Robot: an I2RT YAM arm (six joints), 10 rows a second.
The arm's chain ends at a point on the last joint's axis. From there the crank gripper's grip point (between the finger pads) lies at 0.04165 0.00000 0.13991 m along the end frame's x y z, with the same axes.
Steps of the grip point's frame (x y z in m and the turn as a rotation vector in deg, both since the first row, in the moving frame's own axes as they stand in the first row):
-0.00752, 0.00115, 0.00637, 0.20, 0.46, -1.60
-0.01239, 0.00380, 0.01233, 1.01, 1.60, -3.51
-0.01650, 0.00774, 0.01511, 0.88, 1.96, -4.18
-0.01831, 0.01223, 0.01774, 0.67, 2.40, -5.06
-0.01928, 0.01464, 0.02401, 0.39, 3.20, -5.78
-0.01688, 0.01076, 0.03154, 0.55, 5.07, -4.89
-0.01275, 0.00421, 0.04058, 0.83, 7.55, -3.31
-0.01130, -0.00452, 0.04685, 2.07, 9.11, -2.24
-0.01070, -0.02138, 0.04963, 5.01, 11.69, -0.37
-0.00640, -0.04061, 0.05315, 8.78, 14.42, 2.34
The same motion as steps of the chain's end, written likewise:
-0.00862, 0.00282, 0.00671, 0.20, 0.46, -1.60
-0.01612, 0.00892, 0.01359, 1.01, 1.60, -3.51
-0.02107, 0.01309, 0.01665, 0.88, 1.96, -4.18
-0.02389, 0.01778, 0.01964, 0.67, 2.40, -5.06
-0.02675, 0.02017, 0.02657, 0.39, 3.20, -5.78
-0.02886, 0.01616, 0.03579, 0.55, 5.07, -4.89
-0.03063, 0.00912, 0.04729, 0.83, 7.55, -3.31
-0.03279, 0.00245, 0.05533, 2.07, 9.11, -2.24
-0.03811, -0.00926, 0.06150, 5.01, 11.69, -0.37
-0.04019, -0.02267, 0.06938, 8.78, 14.42, 2.34

